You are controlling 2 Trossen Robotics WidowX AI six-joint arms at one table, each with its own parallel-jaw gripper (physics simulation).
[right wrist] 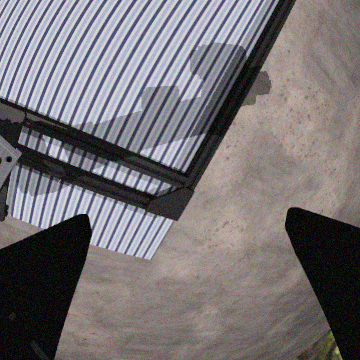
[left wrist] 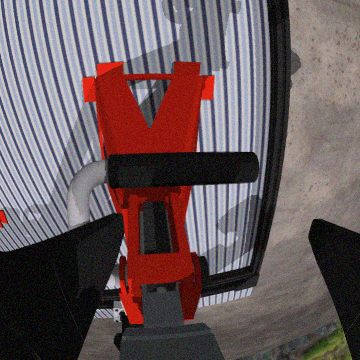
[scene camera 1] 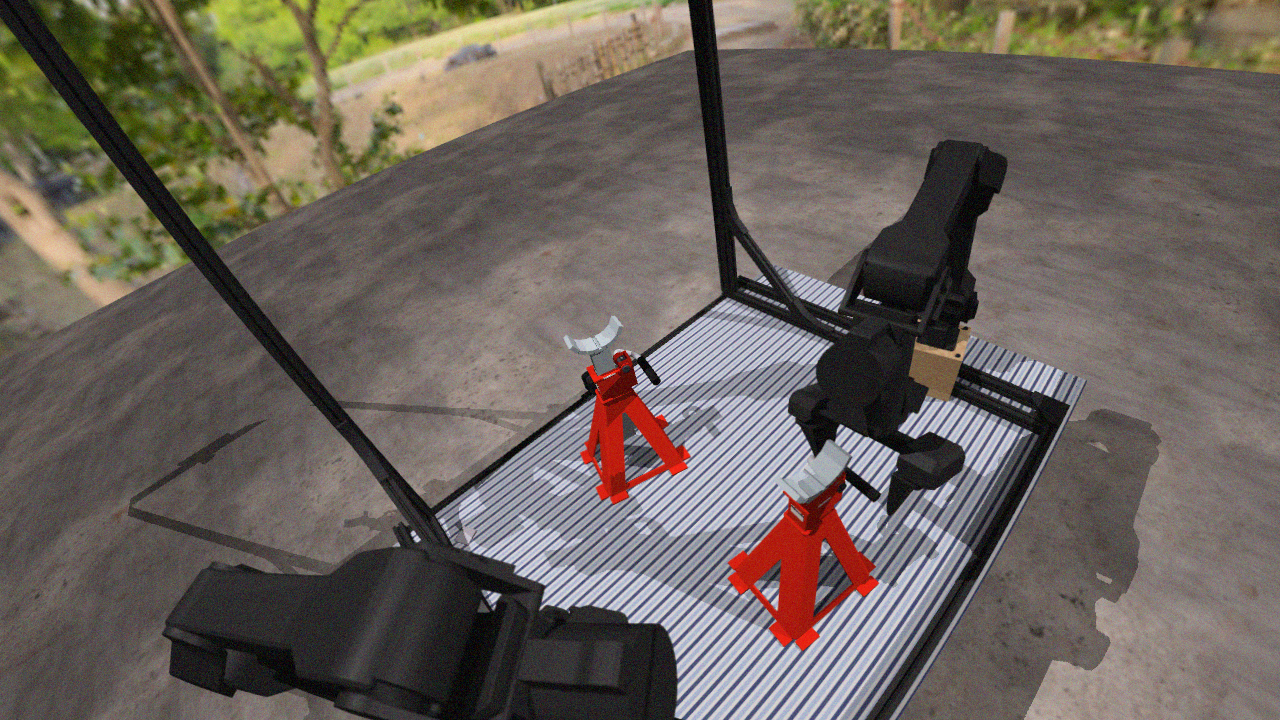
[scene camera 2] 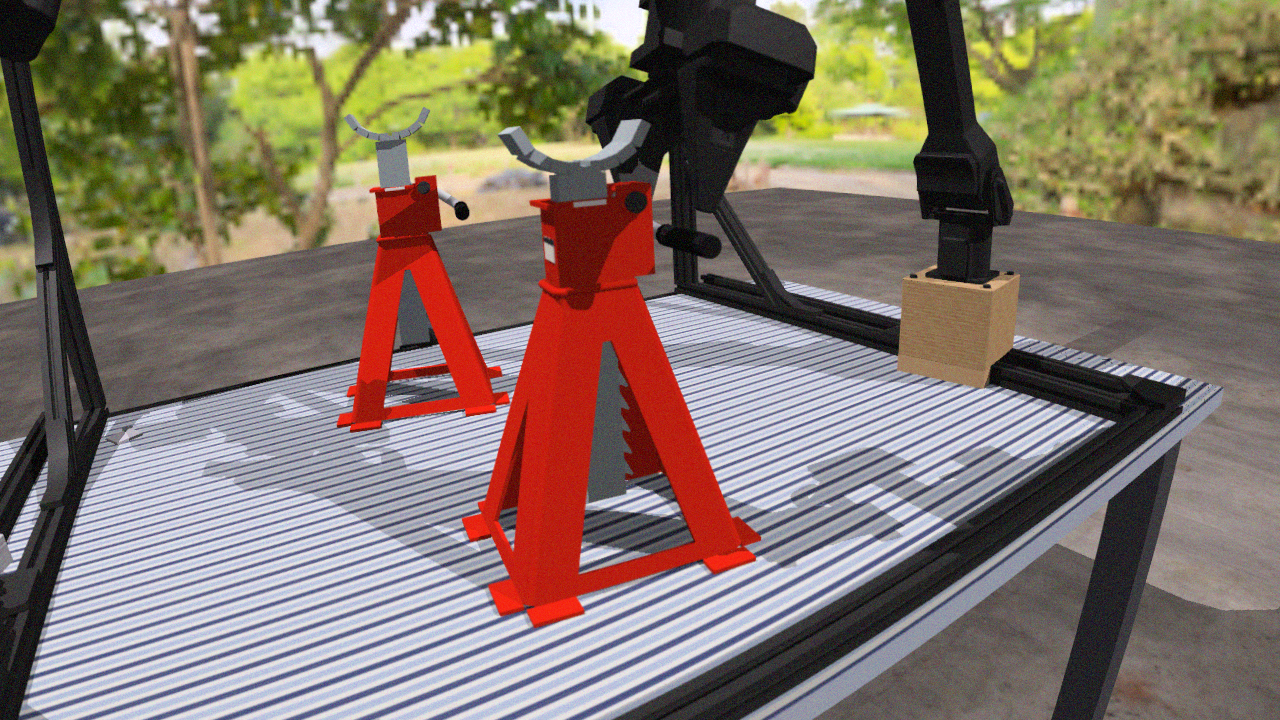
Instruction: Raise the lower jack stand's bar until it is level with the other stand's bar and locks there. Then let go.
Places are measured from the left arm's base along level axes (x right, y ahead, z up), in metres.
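Pixels of known places: left gripper, fingertip midpoint: (left wrist: 222, 227) (scene camera 1: 856, 491) (scene camera 2: 666, 220); right gripper, fingertip midpoint: (right wrist: 190, 222); left arm's base at its link origin: (scene camera 1: 938, 336) (scene camera 2: 962, 275).
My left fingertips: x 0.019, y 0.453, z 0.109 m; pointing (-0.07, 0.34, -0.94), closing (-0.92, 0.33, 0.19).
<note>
Ahead of a thing's pixels: the offset from my left fingertips to its top centre.
The nearer red jack stand (scene camera 1: 799, 573) (scene camera 2: 554, 402) (left wrist: 150, 140) stands upright; its grey bar @(dz +0.060, dx +0.043, dy +0.030 m) (scene camera 1: 816, 476) (scene camera 2: 577, 186) (left wrist: 162, 305) sits low, with a short length above the collar. The farther stand (scene camera 1: 612, 447) (scene camera 2: 380, 331) has its bar @(dz +0.092, dx +0.400, dy -0.028 m) (scene camera 1: 601, 360) (scene camera 2: 392, 162) raised higher. The nearer stand's black lever grip (scene camera 1: 861, 485) (scene camera 2: 687, 241) (left wrist: 185, 169) sticks out sideways. My left gripper (left wrist: 222, 227) is open and empty above the nearer stand, with the collar and grip between its fingers in the left wrist view, apart from them. My right gripper (right wrist: 190, 222) is open and empty, away from both stands.
A wooden block (scene camera 1: 935, 367) (scene camera 2: 944, 331) carries the left arm's base. Black rails (scene camera 2: 895, 573) run along the table's edges, and a tall frame post (scene camera 1: 711, 134) rises at the back. The right arm (scene camera 1: 358, 626) fills the lower left of scene camera 1.
</note>
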